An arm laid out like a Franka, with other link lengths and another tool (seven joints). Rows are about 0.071 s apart.
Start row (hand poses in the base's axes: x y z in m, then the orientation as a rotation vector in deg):
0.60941, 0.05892, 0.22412, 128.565, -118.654, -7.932
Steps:
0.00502, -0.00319, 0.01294, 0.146, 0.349, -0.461
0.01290, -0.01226, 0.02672, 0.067, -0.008, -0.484
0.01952, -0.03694, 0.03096, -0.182, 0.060, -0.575
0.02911, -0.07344, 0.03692, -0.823, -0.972, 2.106
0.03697, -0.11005, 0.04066, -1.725, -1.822, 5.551
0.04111, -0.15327, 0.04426, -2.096, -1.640, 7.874
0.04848, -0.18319, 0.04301, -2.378, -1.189, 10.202
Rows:
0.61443, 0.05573, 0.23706, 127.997, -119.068, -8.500
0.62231, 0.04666, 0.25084, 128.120, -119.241, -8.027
0.62893, 0.02198, 0.25508, 127.851, -119.212, -7.842
0.63852, -0.01452, 0.26104, 130.702, -116.359, -5.850
0.64638, -0.05113, 0.26478, 133.945, -112.333, -3.726
0.65052, -0.09435, 0.26838, 135.792, -109.318, -3.379
0.65789, -0.12427, 0.26713, 137.487, -106.183, -3.420

